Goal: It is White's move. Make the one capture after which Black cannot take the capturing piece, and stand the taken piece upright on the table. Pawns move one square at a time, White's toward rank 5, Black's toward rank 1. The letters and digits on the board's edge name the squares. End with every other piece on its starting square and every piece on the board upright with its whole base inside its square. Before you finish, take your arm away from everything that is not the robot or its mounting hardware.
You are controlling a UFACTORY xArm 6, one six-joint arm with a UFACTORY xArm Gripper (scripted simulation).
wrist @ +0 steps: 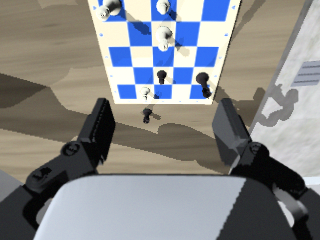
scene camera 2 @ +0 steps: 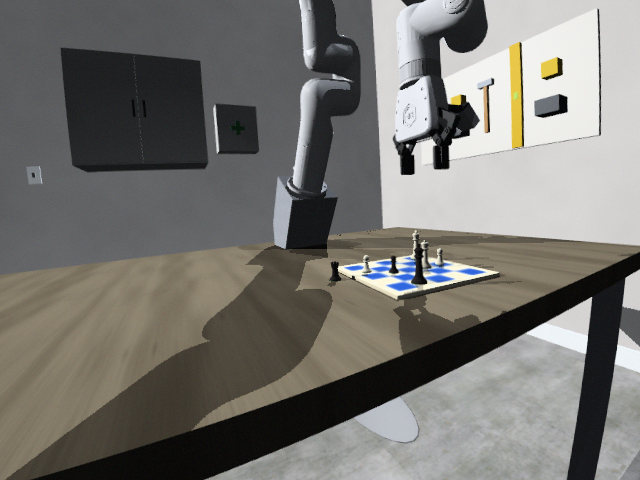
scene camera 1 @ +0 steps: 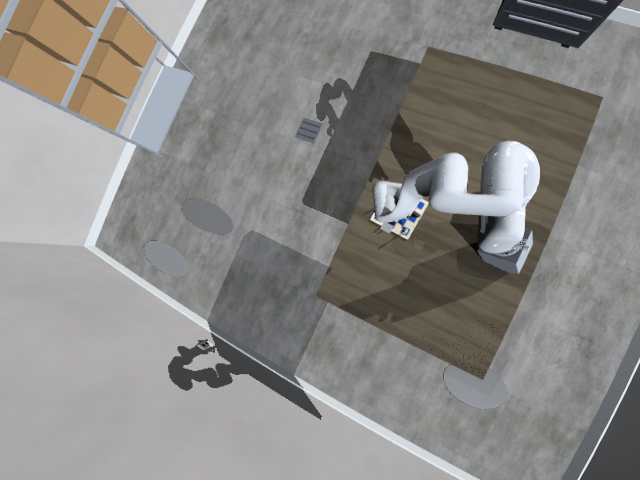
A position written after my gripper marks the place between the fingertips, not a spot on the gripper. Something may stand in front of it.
Note:
I see my gripper (scene camera 2: 423, 172).
My gripper shows as well in the wrist view (wrist: 163, 111).

